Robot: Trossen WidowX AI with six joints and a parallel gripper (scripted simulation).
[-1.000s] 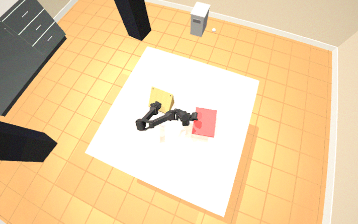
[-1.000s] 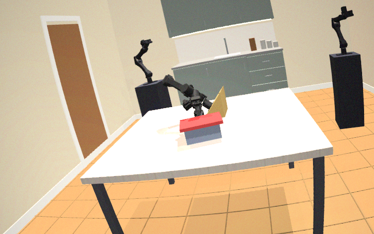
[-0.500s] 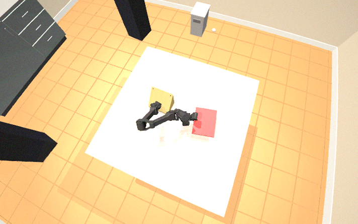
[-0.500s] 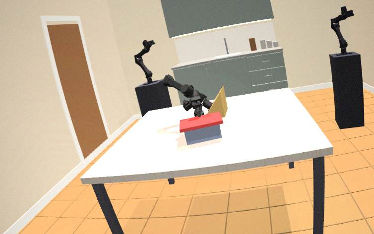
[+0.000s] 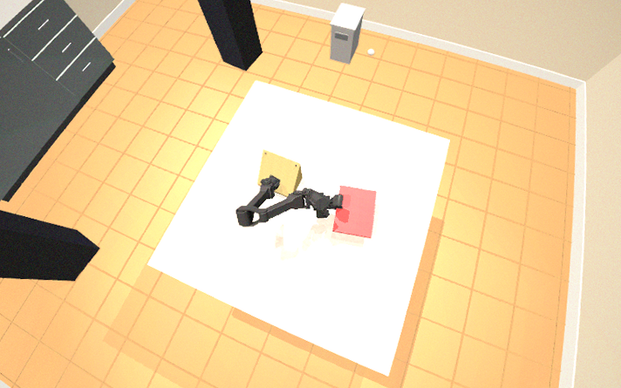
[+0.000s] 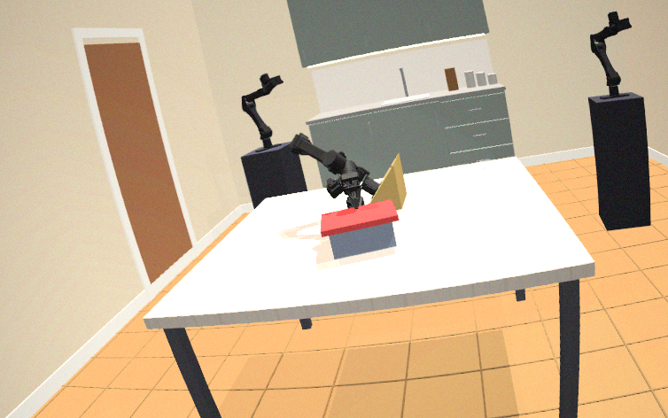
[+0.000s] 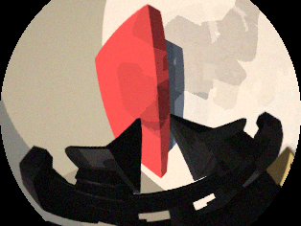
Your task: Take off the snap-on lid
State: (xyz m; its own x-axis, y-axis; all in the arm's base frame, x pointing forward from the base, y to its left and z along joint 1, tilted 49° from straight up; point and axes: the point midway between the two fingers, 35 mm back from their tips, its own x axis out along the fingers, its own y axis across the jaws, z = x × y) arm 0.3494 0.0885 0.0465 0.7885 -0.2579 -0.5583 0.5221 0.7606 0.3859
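The red lid lies 7 cm ahead of my gripper tip, 3 cm to the left of it and 1 cm above it. The rest, counted from my gripper tip: blue-grey storage box (7 cm ahead, 3 cm to the left, 4 cm below).
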